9 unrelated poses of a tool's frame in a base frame.
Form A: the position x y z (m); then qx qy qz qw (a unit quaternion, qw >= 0).
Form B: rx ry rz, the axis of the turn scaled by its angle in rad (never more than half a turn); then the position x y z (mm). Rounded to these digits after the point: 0 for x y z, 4 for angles.
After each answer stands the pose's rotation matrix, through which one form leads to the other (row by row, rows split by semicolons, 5 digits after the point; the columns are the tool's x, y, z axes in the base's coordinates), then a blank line. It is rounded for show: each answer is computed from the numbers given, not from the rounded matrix.
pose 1, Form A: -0.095 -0.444 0.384 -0.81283 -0.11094 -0.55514 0.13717
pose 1, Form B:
-2.3521 -0.3210 -1.6064 -95 -444 384
0.35902 0.33265 0.87204; 0.02805 -0.93775 0.34617; 0.93291 -0.09982 -0.34601

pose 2, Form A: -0.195 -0.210 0.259 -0.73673 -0.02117 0.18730 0.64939
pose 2, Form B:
-1.6741 -0.0481 0.4256 -195 -210 259
0.92894 -0.21207 -0.30347; 0.27445 -0.15570 0.94891; -0.24848 -0.96477 -0.08643

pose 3, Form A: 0.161 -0.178 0.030 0.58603 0.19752 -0.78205 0.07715
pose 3, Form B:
1.7558 0.5918 -2.3431 161 -178 30
-0.30123 0.35218 -0.88613; 0.11084 -0.91007 -0.39937; -0.94709 -0.21852 0.23511

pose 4, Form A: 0.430 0.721 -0.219 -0.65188 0.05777 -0.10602 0.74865
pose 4, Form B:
-1.4253 0.1263 -0.2318 430 721 -219
0.97084 0.08343 0.22472; -0.23406 0.12763 0.96381; 0.05173 -0.98831 0.14343

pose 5, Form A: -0.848 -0.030 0.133 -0.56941 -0.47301 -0.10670 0.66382
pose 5, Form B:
-1.2865 -1.0687 -0.2411 -848 -30 133
0.52976 0.68033 -0.50647; 0.39701 0.32878 0.85690; 0.74949 -0.65503 -0.09592

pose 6, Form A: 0.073 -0.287 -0.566 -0.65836 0.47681 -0.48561 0.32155
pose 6, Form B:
-1.7291 1.2523 -1.2754 73 -287 -566
0.07367 -0.31553 0.94605; -0.94012 -0.33851 -0.03970; 0.33278 -0.88648 -0.32158

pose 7, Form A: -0.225 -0.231 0.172 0.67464 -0.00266 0.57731 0.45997
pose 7, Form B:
1.6606 -0.0065 1.4211 -225 -231 172
0.33342 -0.53468 0.77650; 0.52750 -0.57684 -0.62370; 0.78140 0.61755 0.08971

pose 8, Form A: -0.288 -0.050 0.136 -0.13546 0.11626 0.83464 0.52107
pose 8, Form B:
-0.3246 0.2786 2.0002 -288 -50 136
-0.42028 -0.90131 -0.10496; 0.83831 -0.42994 0.33524; -0.34728 0.05290 0.93627

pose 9, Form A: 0.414 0.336 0.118 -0.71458 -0.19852 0.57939 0.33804
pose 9, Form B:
-1.8617 -0.5172 1.5095 414 336 118
0.24979 -0.10800 -0.96226; 0.67543 -0.69264 0.25307; -0.69383 -0.71316 -0.10007

